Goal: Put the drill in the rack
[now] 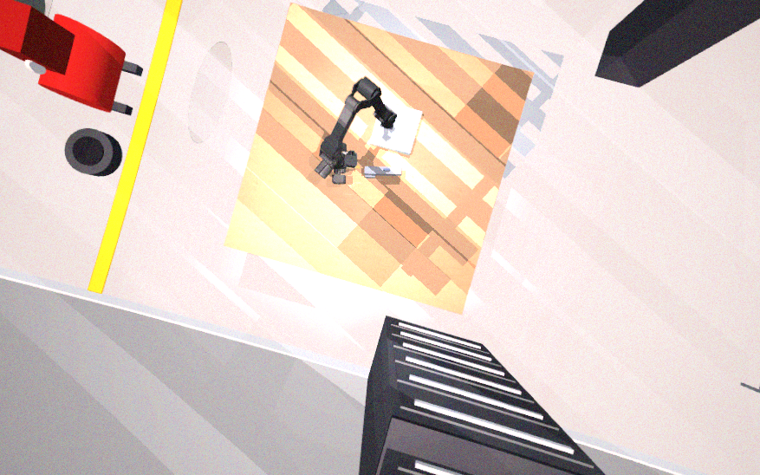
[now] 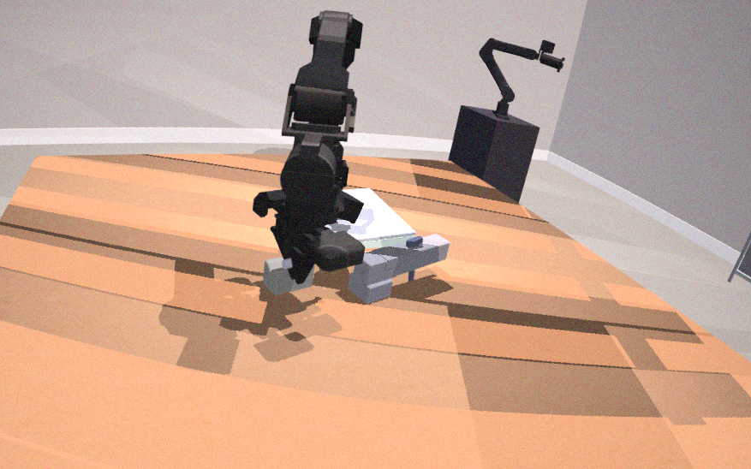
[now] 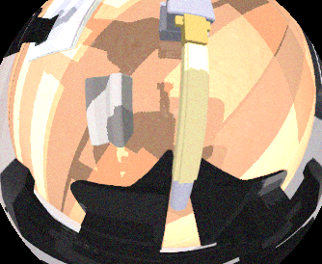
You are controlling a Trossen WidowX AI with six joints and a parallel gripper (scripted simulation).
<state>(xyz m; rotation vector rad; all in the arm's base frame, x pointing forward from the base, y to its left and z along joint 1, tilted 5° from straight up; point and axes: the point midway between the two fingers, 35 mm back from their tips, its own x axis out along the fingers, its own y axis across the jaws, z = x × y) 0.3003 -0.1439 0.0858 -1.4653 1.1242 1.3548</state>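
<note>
Now: gripper tip 10 mm past the pale yellow drill, 40 mm to the right of it and 30 mm below it. The rest, counted from my gripper tip: grey housing block 40 mm behind, 190 mm to the left, 10 mm below; then blue key 50 mm behind, 220 mm to the left; then grey rack 70 mm behind, 10 mm to the left, 30 mm below.
</note>
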